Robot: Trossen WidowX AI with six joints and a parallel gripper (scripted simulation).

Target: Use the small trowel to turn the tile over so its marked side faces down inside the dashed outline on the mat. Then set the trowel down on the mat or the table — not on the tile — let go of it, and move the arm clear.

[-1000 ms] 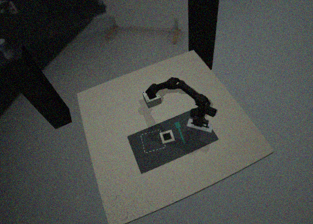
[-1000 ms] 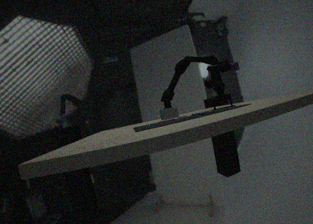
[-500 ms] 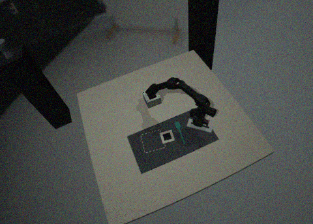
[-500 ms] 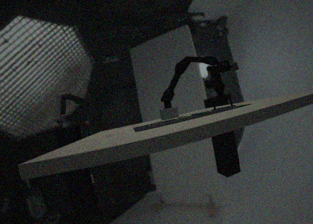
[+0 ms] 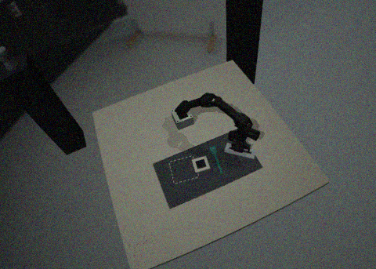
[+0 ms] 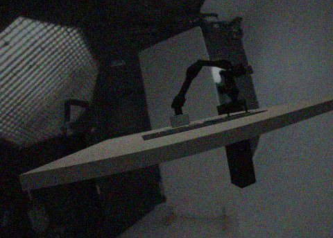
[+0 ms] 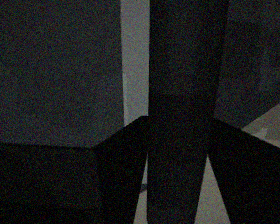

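The teal trowel lies 30 mm behind my gripper tip, 170 mm to the right of it and 60 mm below it. Also, from my gripper tip: tile (30 mm behind, 280 mm to the right, 60 mm below); then dark mat (250 mm to the right, 80 mm below).
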